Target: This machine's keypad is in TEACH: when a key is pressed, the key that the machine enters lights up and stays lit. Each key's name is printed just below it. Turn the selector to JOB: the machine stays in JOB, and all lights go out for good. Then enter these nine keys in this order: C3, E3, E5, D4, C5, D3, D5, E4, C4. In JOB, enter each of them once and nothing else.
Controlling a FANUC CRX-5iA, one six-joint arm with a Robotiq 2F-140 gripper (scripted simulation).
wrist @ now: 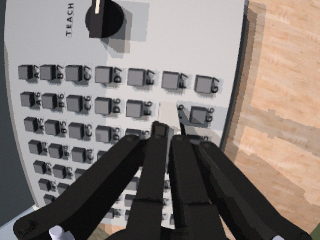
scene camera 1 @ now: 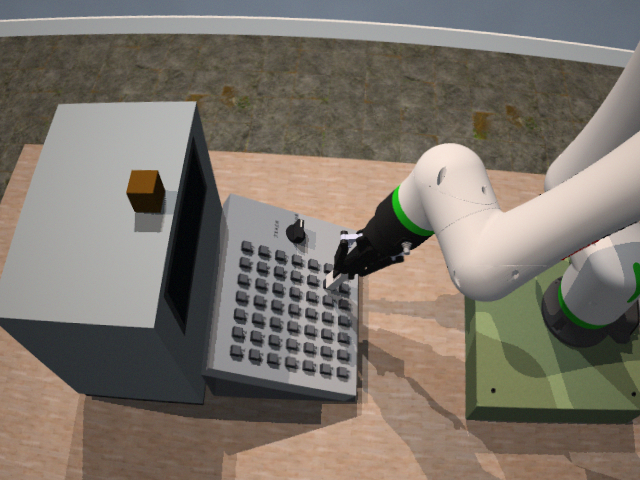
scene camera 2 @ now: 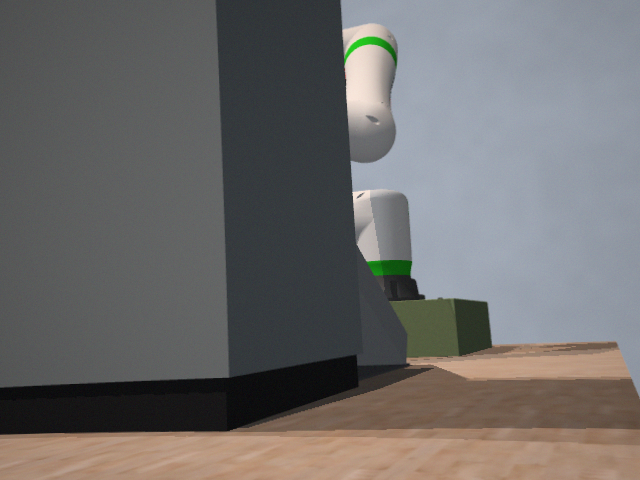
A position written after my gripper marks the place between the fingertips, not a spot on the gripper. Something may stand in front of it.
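My gripper is there in the wrist view point(166, 114), and it's there in scene camera 1 point(329, 282) as well. Scene camera 2 misses my gripper, since it's hidden by a grey machine housing.
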